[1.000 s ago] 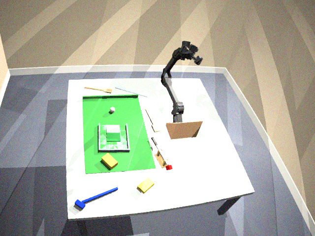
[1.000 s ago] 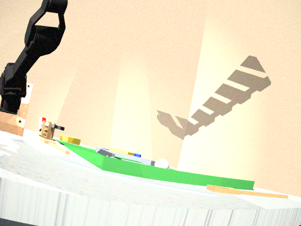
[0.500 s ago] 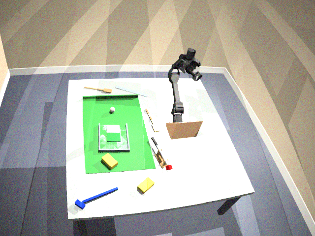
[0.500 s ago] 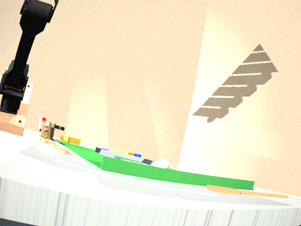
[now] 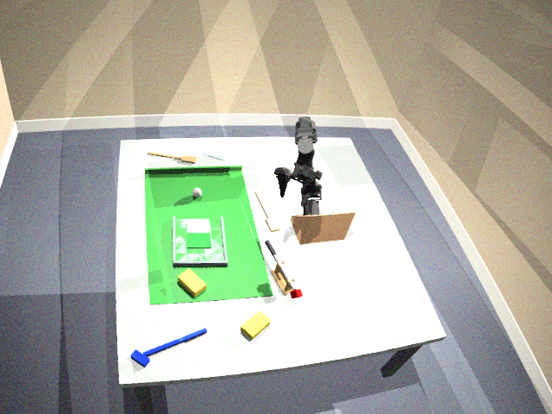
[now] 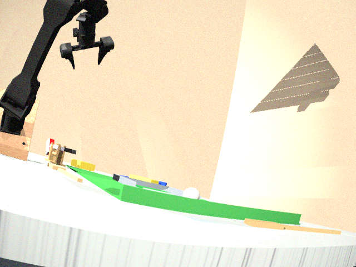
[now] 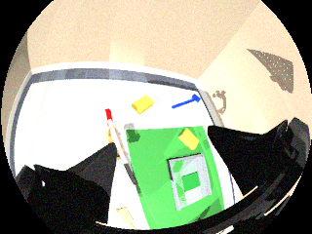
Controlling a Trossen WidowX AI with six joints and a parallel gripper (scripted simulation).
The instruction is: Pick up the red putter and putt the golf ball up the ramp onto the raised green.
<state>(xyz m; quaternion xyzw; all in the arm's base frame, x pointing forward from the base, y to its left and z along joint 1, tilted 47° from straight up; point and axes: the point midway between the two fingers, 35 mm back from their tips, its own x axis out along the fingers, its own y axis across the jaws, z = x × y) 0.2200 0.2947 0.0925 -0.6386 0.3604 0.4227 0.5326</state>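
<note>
Now: the wooden stand 100 mm to the left of my gripper tip and 320 mm below it. Also, from my gripper tip: blue putter: 500 mm ahead, 300 mm to the left, 340 mm below; then white golf ball: 240 mm ahead, 420 mm to the right, 330 mm below.
</note>
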